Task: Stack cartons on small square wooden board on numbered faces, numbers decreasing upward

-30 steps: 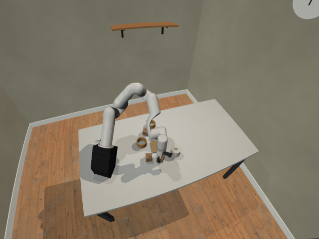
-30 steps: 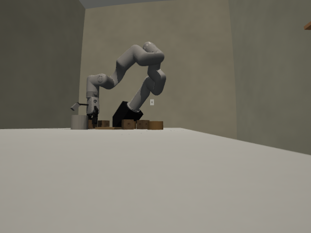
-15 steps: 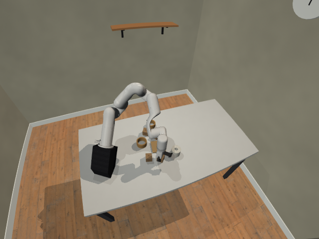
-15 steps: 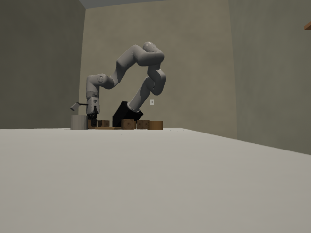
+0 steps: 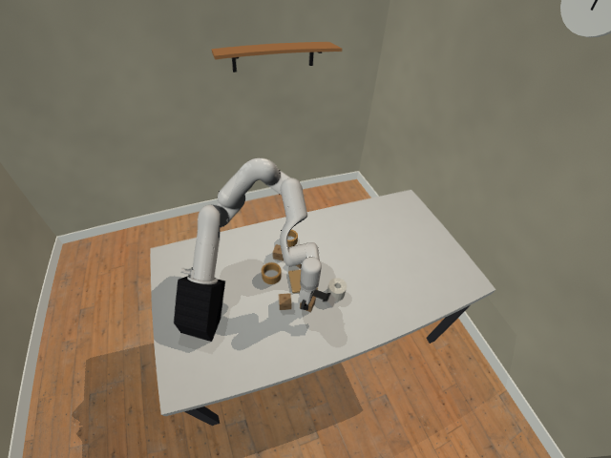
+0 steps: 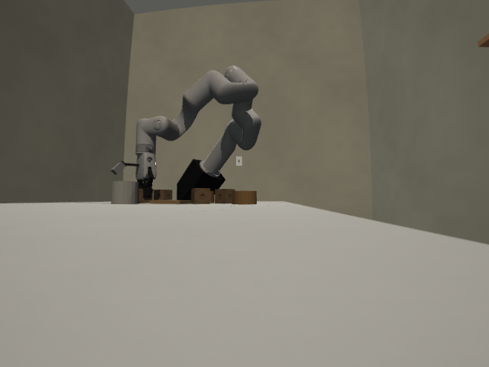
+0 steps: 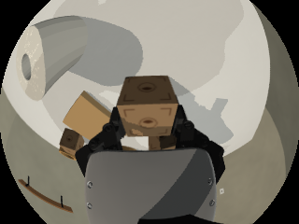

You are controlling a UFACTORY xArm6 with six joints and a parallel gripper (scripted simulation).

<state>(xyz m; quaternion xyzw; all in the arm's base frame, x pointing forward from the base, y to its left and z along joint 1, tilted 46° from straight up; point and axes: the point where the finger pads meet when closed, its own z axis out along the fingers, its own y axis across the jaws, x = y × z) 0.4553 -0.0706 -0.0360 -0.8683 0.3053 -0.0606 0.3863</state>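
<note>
Now: the wooden board 130 mm to the left of my hand and 30 mm below it. From my hand the other things lie so: white roll 140 mm ahead, 40 mm to the left.
</note>
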